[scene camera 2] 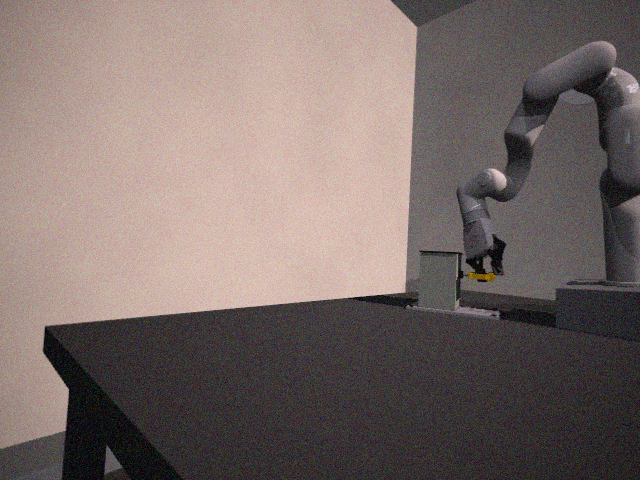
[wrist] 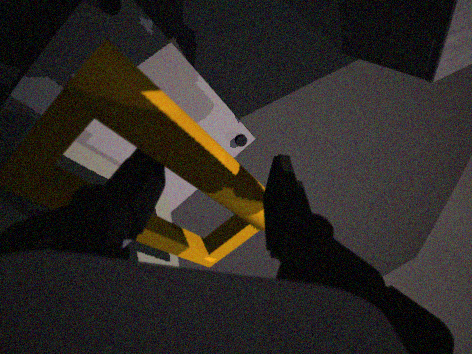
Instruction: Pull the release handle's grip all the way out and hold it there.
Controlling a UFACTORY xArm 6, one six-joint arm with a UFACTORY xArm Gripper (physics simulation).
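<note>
The yellow grip (scene camera 2: 475,276) (wrist: 195,134) is a loop on the right side of the pale box (scene camera 2: 438,281), close to it and well above its base plate (scene camera 2: 473,311) (wrist: 218,125). A short dark stem joins the grip to the box. My gripper (scene camera 2: 489,273) (wrist: 216,169) points down at the grip. In the wrist view its left finger sits at the loop's opening and its right finger presses against the right end of the grip's near bar. The fingers stand partly apart, shut on the grip. The exact contact at the left finger is dark and partly hidden.
The dark table (scene camera 2: 330,377) stretches across the front of the scene view. The arm's grey pedestal (scene camera 2: 594,312) stands at the right. A pale wall (scene camera 2: 206,155) rises behind the table. A dark round hole (wrist: 240,140) shows near the base plate's corner.
</note>
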